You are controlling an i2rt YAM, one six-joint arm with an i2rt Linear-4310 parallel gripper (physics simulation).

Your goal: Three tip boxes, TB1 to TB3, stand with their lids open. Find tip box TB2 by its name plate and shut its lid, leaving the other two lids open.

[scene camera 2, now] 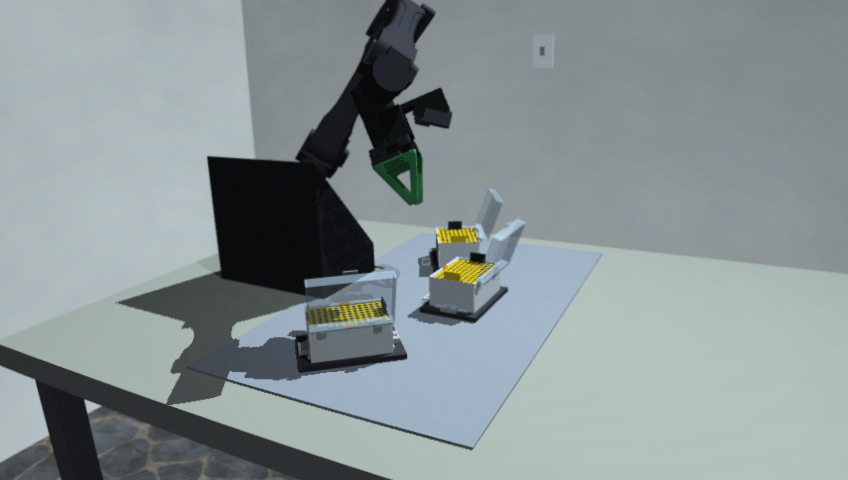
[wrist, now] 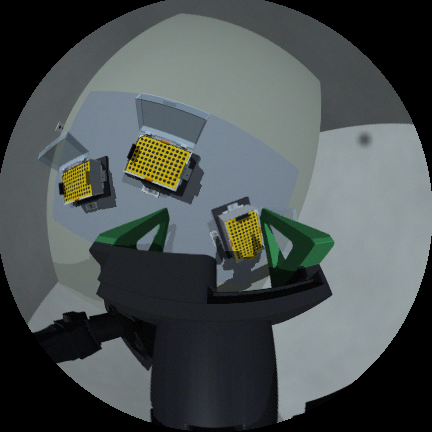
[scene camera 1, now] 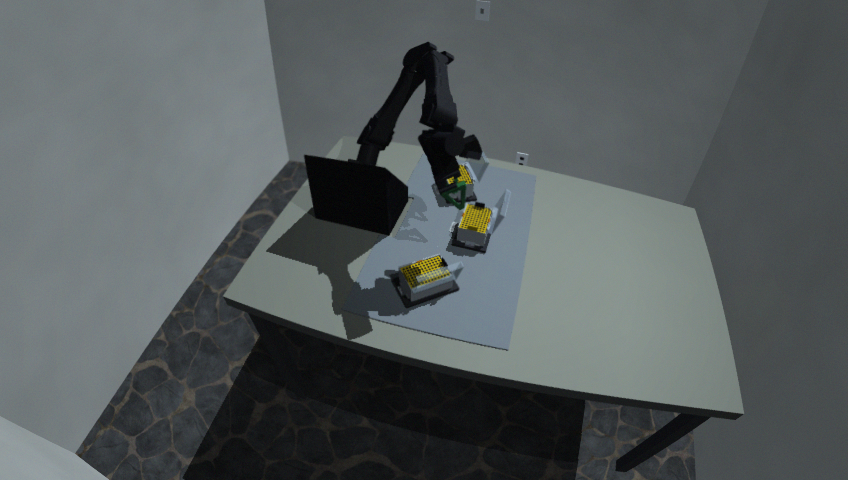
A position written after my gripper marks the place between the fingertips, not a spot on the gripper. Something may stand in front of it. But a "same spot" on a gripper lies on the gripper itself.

My gripper shows in scene camera 2, in the wrist view and in scene camera 1 [458, 200]. One and the same spot on my gripper: [wrist: 185, 277] is [scene camera 2: 416, 147]. The same spot on a blue-grey mat: [scene camera 1: 482, 311] is [scene camera 2: 439, 387].
